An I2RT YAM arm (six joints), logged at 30 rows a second.
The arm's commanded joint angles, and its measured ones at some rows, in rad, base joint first. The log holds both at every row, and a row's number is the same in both.
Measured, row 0:
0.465 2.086 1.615 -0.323 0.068 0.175
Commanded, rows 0 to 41:
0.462 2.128 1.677 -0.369 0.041 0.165
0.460 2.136 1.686 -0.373 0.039 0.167
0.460 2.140 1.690 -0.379 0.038 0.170
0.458 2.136 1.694 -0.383 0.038 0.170
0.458 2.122 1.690 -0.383 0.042 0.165
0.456 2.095 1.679 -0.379 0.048 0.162
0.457 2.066 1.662 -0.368 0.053 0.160
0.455 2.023 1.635 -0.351 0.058 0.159
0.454 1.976 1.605 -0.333 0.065 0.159
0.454 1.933 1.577 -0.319 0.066 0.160
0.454 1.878 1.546 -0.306 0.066 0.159
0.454 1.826 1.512 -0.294 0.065 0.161
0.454 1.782 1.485 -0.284 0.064 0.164
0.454 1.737 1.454 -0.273 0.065 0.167
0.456 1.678 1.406 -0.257 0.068 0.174
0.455 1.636 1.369 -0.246 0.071 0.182
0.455 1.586 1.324 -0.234 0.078 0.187
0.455 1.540 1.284 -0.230 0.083 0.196
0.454 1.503 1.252 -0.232 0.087 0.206
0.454 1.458 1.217 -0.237 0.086 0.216
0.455 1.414 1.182 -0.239 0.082 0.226
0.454 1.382 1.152 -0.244 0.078 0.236
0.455 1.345 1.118 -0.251 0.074 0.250
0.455 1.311 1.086 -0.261 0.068 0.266
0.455 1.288 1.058 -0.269 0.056 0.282
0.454 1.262 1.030 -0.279 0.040 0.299
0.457 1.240 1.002 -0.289 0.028 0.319
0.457 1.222 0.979 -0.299 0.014 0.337
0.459 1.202 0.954 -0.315 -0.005 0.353
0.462 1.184 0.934 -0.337 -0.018 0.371
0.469 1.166 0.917 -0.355 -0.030 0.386
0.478 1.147 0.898 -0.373 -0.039 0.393
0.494 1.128 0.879 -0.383 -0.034 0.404
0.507 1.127 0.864 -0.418 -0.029 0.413
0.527 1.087 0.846 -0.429 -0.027 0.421
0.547 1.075 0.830 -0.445 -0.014 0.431
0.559 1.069 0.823 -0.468 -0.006 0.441
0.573 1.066 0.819 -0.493 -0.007 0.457
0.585 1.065 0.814 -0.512 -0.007 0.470
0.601 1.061 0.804 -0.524 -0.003 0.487
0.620 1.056 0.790 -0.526 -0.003 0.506
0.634 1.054 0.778 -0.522 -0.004 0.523
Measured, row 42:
0.603 1.065 0.810 -0.457 -0.001 0.453
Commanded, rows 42 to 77:
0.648 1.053 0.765 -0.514 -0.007 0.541
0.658 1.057 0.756 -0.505 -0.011 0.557
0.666 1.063 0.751 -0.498 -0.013 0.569
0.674 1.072 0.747 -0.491 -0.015 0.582
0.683 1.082 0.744 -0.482 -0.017 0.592
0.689 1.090 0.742 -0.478 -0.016 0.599
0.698 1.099 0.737 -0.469 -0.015 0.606
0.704 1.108 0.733 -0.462 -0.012 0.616
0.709 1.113 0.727 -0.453 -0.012 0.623
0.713 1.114 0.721 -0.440 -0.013 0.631
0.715 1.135 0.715 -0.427 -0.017 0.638
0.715 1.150 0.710 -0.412 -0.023 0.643
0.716 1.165 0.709 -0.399 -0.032 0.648
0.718 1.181 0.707 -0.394 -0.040 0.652
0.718 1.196 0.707 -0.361 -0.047 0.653
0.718 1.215 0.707 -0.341 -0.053 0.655
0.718 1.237 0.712 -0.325 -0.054 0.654
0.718 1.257 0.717 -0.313 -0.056 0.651
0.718 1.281 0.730 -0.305 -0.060 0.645
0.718 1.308 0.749 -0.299 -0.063 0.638
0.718 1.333 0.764 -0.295 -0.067 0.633
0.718 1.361 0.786 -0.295 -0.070 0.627
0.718 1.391 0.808 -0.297 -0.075 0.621
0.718 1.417 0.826 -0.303 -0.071 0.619
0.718 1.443 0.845 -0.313 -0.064 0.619
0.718 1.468 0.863 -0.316 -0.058 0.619
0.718 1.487 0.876 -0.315 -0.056 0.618
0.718 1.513 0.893 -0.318 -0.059 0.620
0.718 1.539 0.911 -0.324 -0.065 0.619
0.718 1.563 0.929 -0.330 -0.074 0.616
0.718 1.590 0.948 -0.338 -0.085 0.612
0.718 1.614 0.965 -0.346 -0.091 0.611
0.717 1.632 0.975 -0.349 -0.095 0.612
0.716 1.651 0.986 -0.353 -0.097 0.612
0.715 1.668 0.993 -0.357 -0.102 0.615
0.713 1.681 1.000 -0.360 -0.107 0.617
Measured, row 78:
0.715 1.649 0.974 -0.319 -0.085 0.620
